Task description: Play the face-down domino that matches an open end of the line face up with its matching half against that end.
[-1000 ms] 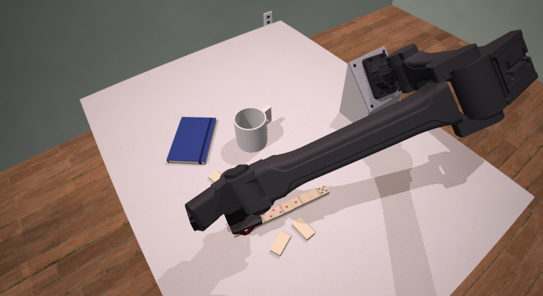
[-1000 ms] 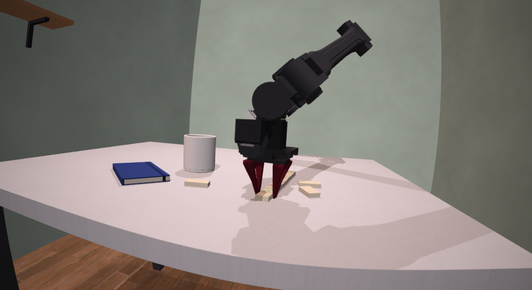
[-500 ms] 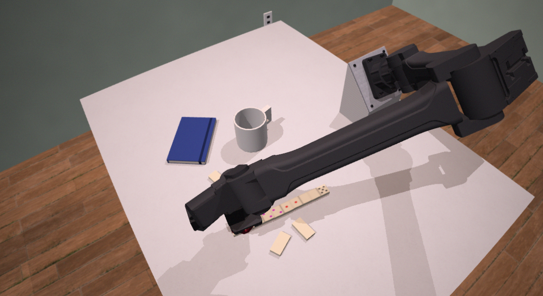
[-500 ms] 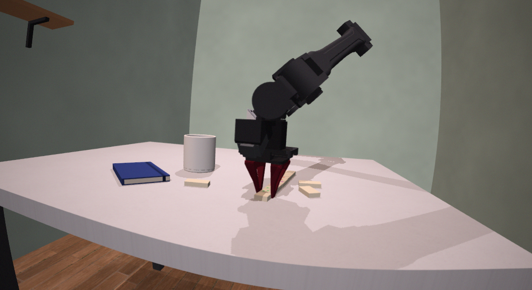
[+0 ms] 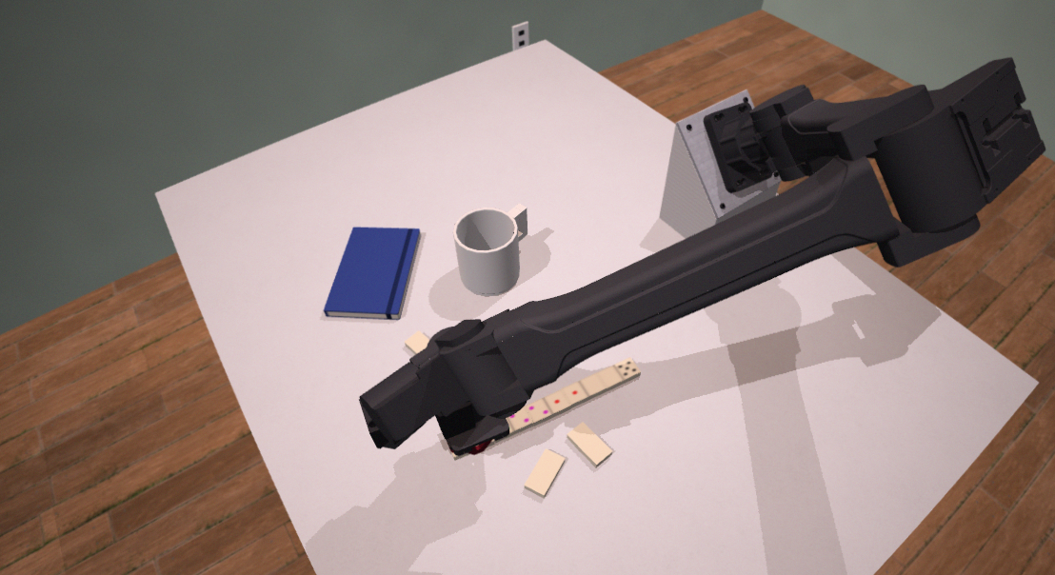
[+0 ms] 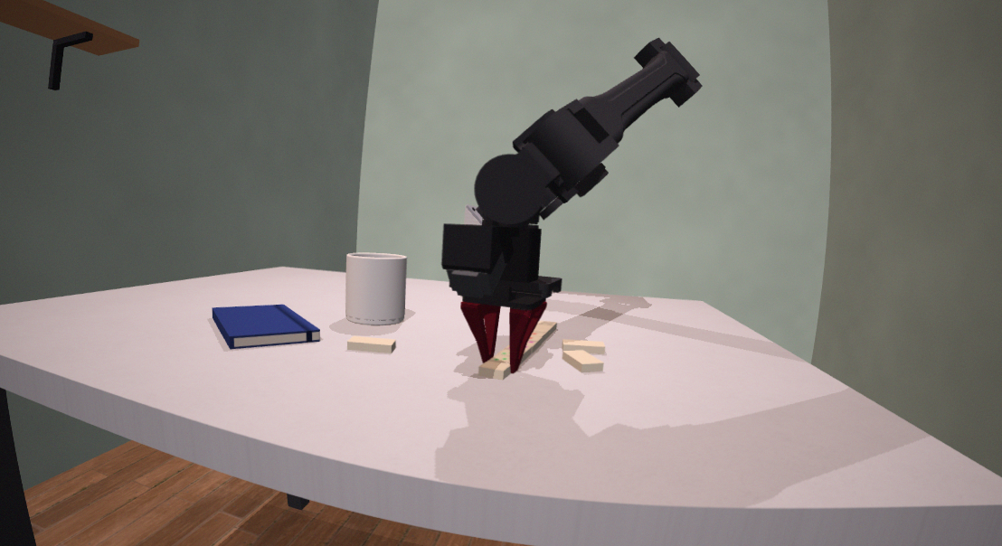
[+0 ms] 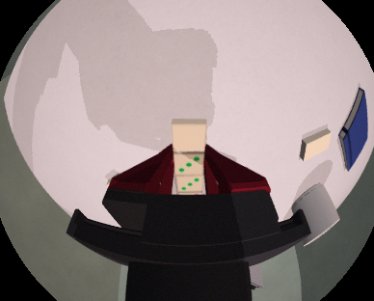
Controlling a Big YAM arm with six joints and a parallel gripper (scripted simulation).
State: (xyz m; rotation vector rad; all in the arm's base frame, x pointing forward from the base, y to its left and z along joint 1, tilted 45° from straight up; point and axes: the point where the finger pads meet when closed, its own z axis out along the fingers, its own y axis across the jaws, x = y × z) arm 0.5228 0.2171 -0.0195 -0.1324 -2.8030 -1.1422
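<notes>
The domino is right at my hand. The rest, counted from my hand: white mug 230 mm to the right, 160 mm behind, 30 mm above; blue notebook 330 mm to the right.
</notes>
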